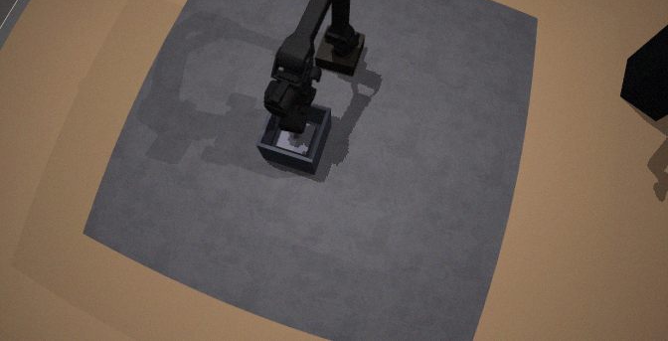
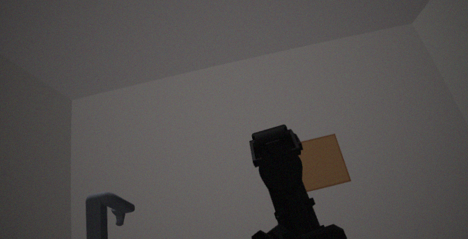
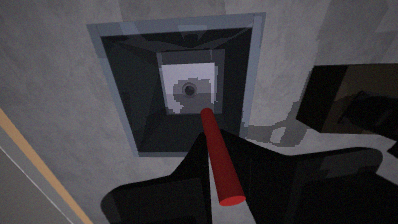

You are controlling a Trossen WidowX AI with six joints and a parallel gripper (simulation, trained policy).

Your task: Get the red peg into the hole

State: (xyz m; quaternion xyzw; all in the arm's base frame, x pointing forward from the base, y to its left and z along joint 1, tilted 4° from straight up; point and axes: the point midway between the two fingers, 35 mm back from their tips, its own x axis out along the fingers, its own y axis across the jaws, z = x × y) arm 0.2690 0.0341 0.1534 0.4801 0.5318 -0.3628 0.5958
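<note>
Now: the plate 4 cm ahead of my gripper tip, 1 cm to the right of it and 12 cm below it. From my gripper tip the other things lie so: red peg 1 cm to the right, 2 cm above.
</note>
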